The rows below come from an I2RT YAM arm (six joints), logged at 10 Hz.
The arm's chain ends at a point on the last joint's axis. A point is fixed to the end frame.
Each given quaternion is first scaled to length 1.
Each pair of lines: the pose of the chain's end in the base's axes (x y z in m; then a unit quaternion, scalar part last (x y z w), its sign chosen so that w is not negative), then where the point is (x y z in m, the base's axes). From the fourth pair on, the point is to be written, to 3 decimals.
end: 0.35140 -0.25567 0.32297 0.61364 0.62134 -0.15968 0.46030
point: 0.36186 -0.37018 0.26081
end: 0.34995 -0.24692 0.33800 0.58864 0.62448 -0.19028 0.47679
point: 0.36020 -0.36594 0.28493
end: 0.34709 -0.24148 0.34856 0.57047 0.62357 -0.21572 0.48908
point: 0.35657 -0.36363 0.30300
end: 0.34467 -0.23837 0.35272 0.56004 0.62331 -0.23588 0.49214
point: 0.352 -0.362 0.312
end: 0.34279 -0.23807 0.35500 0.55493 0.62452 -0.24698 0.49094
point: 0.349 -0.363 0.316
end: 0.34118 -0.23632 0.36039 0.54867 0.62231 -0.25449 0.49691
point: 0.348 -0.362 0.324
